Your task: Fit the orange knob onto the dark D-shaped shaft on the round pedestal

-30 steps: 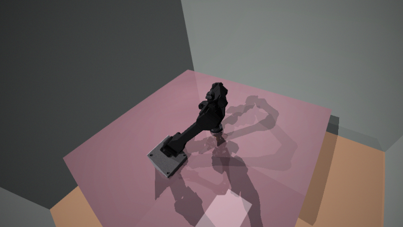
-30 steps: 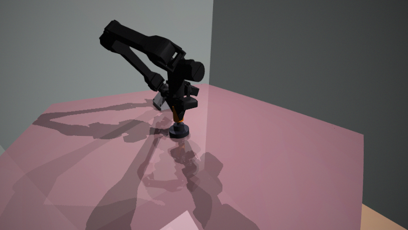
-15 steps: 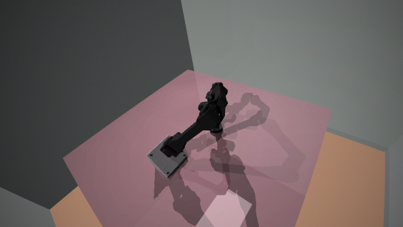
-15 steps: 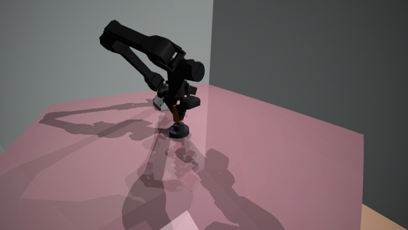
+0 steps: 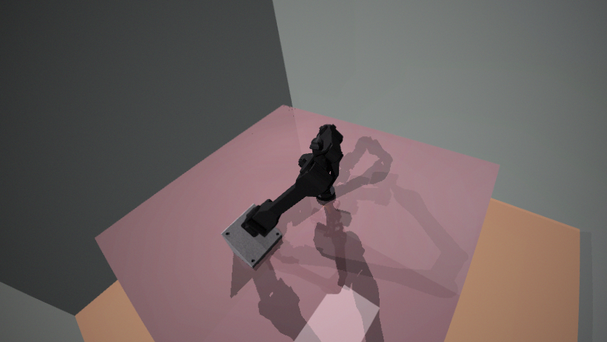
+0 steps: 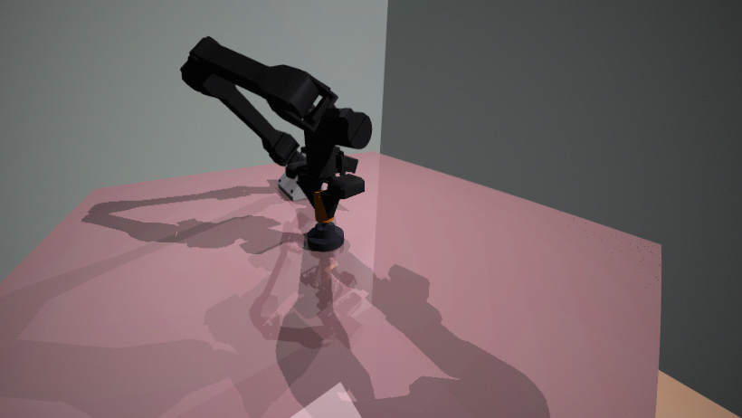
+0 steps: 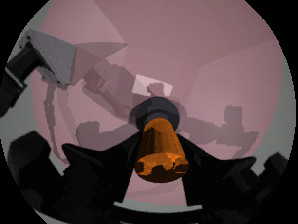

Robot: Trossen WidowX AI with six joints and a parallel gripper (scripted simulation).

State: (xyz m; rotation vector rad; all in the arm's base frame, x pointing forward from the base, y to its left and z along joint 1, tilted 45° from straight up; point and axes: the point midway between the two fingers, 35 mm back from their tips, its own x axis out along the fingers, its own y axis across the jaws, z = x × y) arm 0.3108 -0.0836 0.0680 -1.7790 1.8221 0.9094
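Now: gripper tip 20 mm below the orange knob. Also, from my gripper tip: dark round pedestal 40 mm below.
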